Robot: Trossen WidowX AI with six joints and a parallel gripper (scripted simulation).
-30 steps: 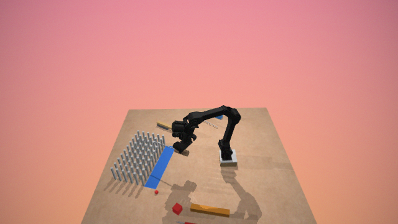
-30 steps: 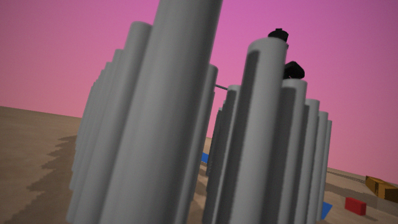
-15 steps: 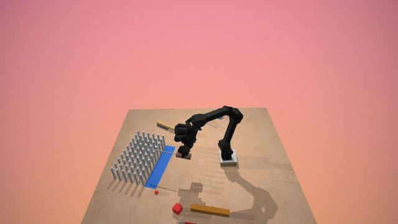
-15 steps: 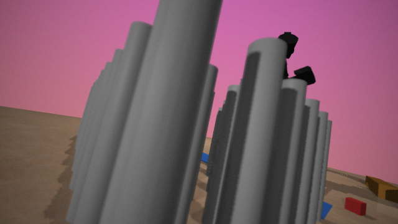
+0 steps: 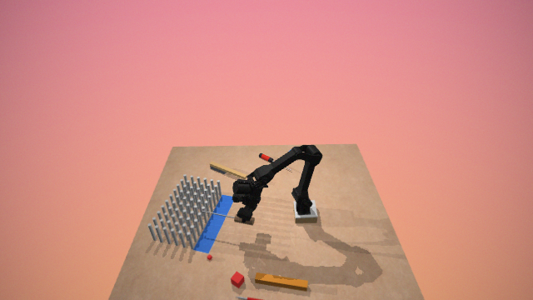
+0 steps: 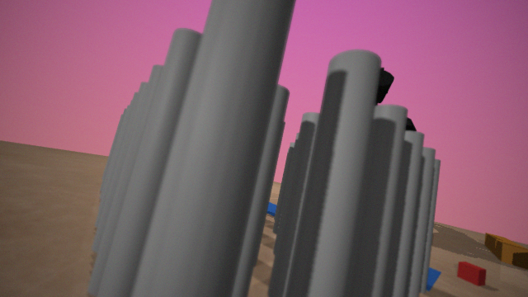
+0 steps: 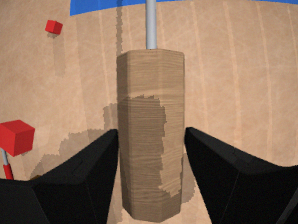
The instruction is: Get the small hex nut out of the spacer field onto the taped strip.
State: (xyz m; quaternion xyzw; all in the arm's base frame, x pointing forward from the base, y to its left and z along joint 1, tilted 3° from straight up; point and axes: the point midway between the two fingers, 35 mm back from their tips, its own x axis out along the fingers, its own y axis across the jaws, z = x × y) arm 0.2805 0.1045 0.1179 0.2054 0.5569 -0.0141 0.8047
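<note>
Now: gripper tip 16 cm short of the blue taped strip, 10 cm to the left of it and 12 cm above it. From my gripper tip the other things lie so: long orange bar: 16 cm behind, 26 cm to the left, 10 cm below; red cube: 3 cm ahead, 24 cm to the left, 10 cm below; small red ball: 16 cm ahead, 12 cm to the left, 11 cm below.
</note>
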